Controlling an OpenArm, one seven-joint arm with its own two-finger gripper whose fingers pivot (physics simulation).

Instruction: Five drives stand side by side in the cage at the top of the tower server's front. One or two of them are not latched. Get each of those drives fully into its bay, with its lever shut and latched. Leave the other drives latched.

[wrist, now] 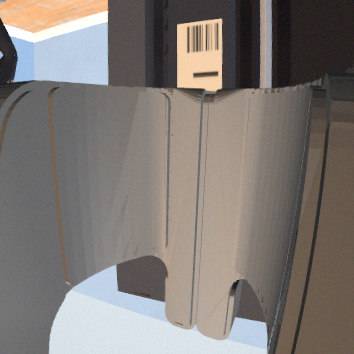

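Note:
My gripper (216,211) is shut and empty, its two long grey fingers side by side and pointing down the wrist view, in front of the cage. Above the fingers, a dark drive front (228,50) shows with a cream barcode label (199,56). The dark cage (127,45) shows to the left of that drive, and part of its lower edge shows below the fingers' broad bases. The fingers hide the drive's lower part, its latch and most of the other drives. Whether any lever is latched cannot be told. Whether the fingertips touch anything cannot be told.
A thin light divider (266,45) stands right of the labelled drive, with a dark bay beyond it. A blue wall (70,55) and a wooden surface lie beyond the cage at the upper left. Part of a dark figure shows at the far left edge.

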